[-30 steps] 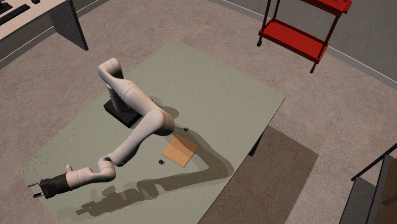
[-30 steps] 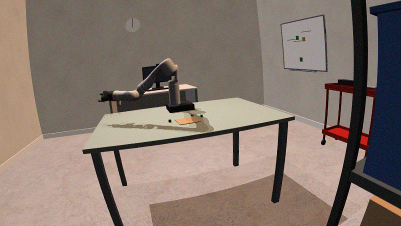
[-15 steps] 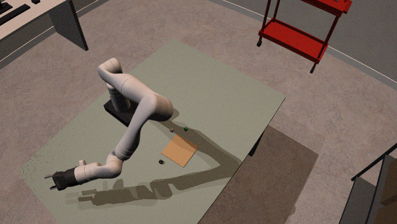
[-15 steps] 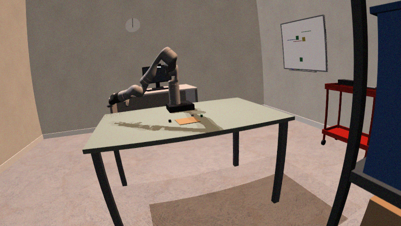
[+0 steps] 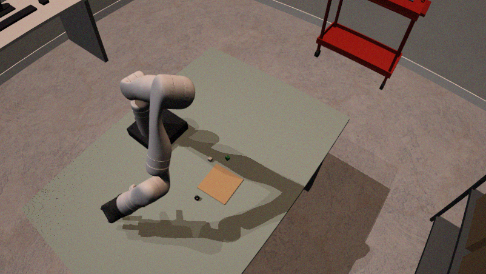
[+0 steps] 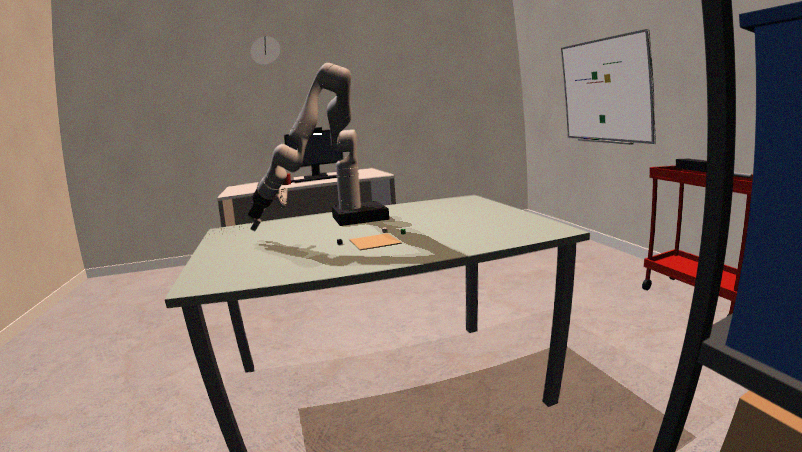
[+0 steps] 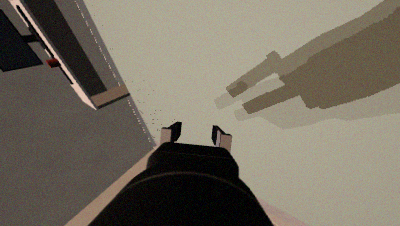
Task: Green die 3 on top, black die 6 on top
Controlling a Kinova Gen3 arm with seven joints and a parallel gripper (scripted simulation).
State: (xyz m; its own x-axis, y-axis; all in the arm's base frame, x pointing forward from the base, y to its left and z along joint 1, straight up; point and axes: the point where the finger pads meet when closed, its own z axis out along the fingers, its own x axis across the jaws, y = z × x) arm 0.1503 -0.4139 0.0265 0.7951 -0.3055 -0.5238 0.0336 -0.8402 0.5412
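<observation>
The black die is 22 cm ahead of my hand, 28 cm to the left of it and 7 cm below it. Round my hand: green die (22 cm ahead, 51 cm to the left, 7 cm below); then white die (16 cm ahead, 46 cm to the left, 7 cm below); then orange mat (26 cm ahead, 39 cm to the left, 8 cm below).
</observation>
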